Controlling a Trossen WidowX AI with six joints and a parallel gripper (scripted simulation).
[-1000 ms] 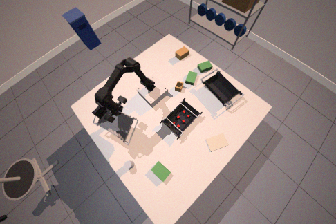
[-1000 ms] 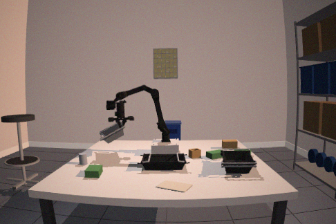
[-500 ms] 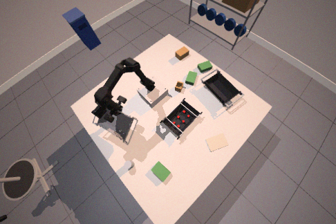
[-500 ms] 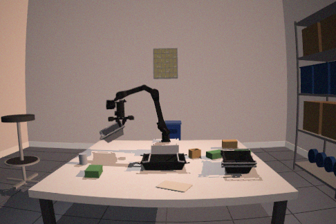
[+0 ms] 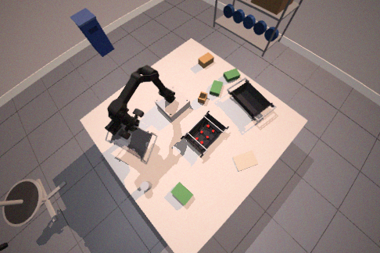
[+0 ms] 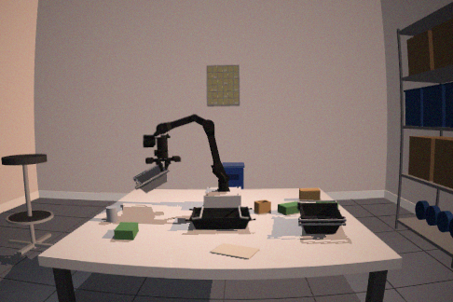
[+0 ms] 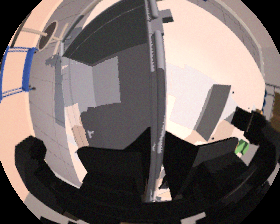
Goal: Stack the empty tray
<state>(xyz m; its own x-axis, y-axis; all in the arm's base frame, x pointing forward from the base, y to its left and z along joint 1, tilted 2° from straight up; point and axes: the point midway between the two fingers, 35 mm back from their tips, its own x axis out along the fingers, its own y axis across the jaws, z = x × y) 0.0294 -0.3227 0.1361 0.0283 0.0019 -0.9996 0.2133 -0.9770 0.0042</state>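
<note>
My gripper tip is 80 mm to the left of the grey wire-handled tray and 20 mm short of it. Round my gripper tip: beige pad: 670 mm ahead, 310 mm to the left, 180 mm below.
</note>
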